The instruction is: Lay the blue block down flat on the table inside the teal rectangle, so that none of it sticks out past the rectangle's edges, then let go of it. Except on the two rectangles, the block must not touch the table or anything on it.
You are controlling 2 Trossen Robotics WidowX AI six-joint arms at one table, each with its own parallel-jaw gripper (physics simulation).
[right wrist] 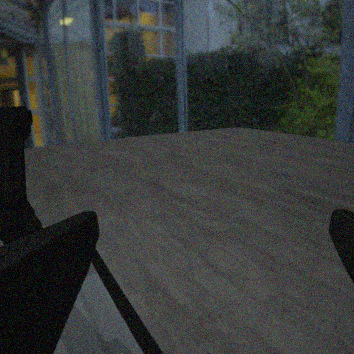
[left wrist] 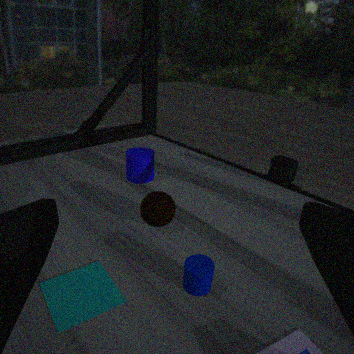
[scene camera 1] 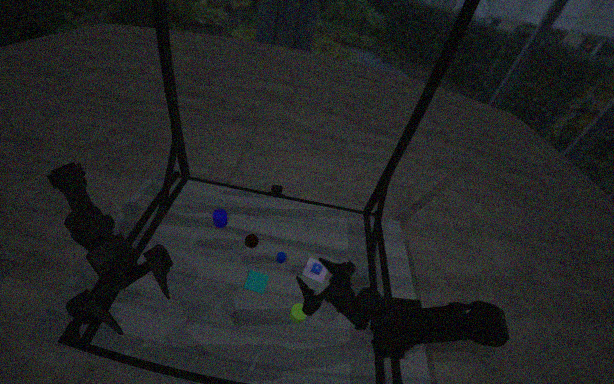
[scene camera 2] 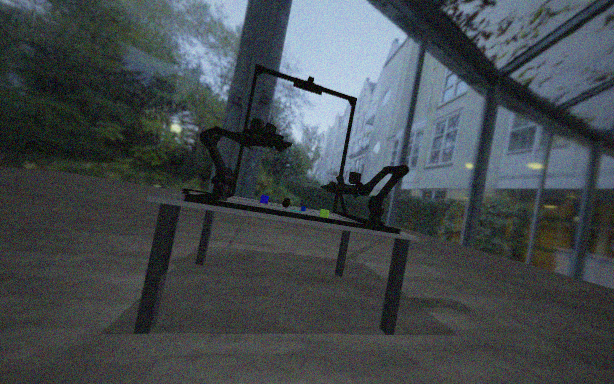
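Pixels of known places: left gripper, fingertip midpoint: (left wrist: 181, 212) (scene camera 1: 308, 267) (scene camera 2: 323, 187); right gripper, fingertip midpoint: (right wrist: 214, 222) (scene camera 1: 145, 315) (scene camera 2: 288, 141); left arm's base, origin of the base link: (scene camera 1: 385, 346) (scene camera 2: 374, 223); right arm's base, origin of the base link: (scene camera 2: 218, 195).
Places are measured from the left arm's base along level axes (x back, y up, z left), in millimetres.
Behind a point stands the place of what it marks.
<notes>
The small blue block (scene camera 1: 316, 269) @[z -301, x -161, y 0 mm] (left wrist: 305, 352) @[z -327, x -162, y 0 mm] lies on the pale rectangle (scene camera 1: 309, 265) @[z -329, x -178, y -18 mm] (left wrist: 295, 340) @[z -348, x -170, y -18 mm]; in the left wrist view a sliver of it shows at the bottom edge. The teal rectangle (scene camera 1: 256, 282) @[z -281, x -376, y -18 mm] (left wrist: 82, 296) @[z -281, x -369, y -18 mm] lies apart from it, to the left in scene camera 1, with nothing on it. My left gripper (scene camera 1: 309, 268) @[z -236, x -237, y 158 mm] (scene camera 2: 324, 186) @[z -236, x -237, y 158 mm] is open and empty, raised above the table; in scene camera 1 its fingertips appear around the pale rectangle. My right gripper (scene camera 1: 145, 316) @[z -83, x -591, y 324 mm] (scene camera 2: 290, 146) @[z -83, x -591, y 324 mm] is open and empty, high at the left in scene camera 1.
A small blue cylinder (scene camera 1: 281, 257) @[z -355, x -283, y 12 mm] (left wrist: 198, 275) @[z -349, x -274, y 11 mm] stands between the two rectangles, slightly behind. A dark brown ball (scene camera 1: 251, 240) @[z -424, x -385, y 28 mm] (left wrist: 158, 208) @[z -419, x -371, y 19 mm] and a larger blue cylinder (scene camera 1: 220, 218) @[z -524, x -499, y 35 mm] (left wrist: 140, 165) @[z -525, x -485, y 17 mm] stand farther back. A lime cylinder (scene camera 1: 297, 313) @[z -147, x -263, y 25 mm] (scene camera 2: 324, 213) @[z -132, x -270, y 5 mm] stands partly behind a left finger in scene camera 1.
</notes>
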